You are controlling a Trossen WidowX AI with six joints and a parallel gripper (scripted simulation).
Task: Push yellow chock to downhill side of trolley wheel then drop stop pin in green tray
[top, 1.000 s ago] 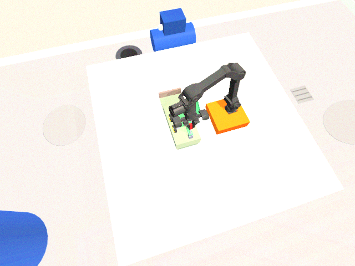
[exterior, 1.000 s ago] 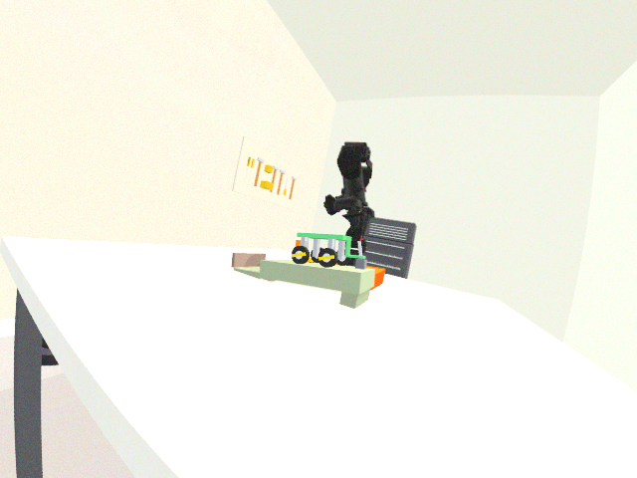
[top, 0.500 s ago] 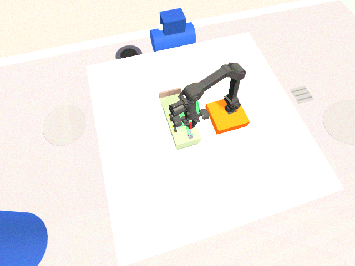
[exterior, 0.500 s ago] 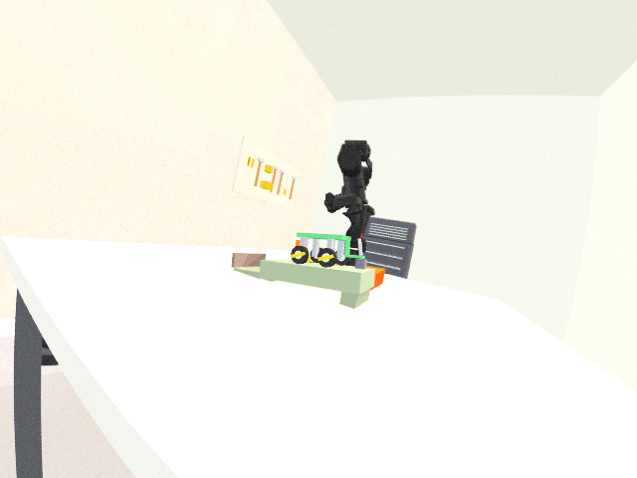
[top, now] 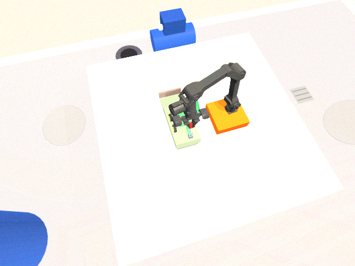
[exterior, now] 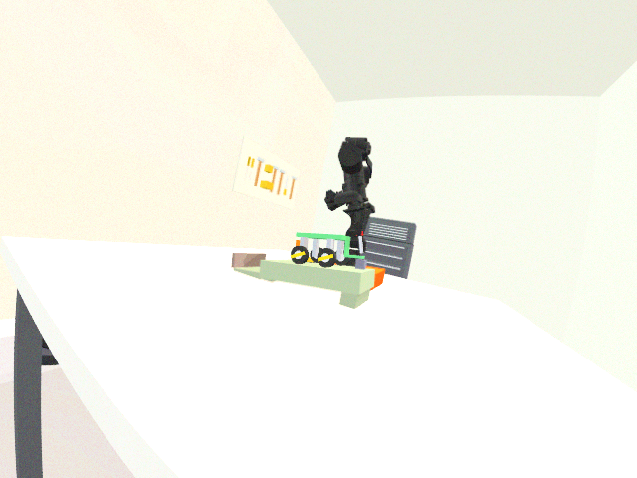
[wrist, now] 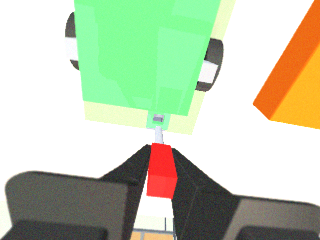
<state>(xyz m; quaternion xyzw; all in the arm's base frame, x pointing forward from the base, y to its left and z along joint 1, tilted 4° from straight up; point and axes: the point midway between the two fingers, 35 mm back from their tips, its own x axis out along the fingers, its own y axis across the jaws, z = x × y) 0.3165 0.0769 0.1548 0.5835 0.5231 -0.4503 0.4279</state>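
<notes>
Now: gripper tip 19 cm to the left of the green tray, 18 cm above it and 12 cm past it. The rest, counted from my gripper tip: trolley (9 cm to the right, 6 cm below, 1 cm ahead); then pale green ramp (12 cm below, 10 cm to the right, 1 cm ahead); then red-headed stop pin (right at my gripper tip).
</notes>
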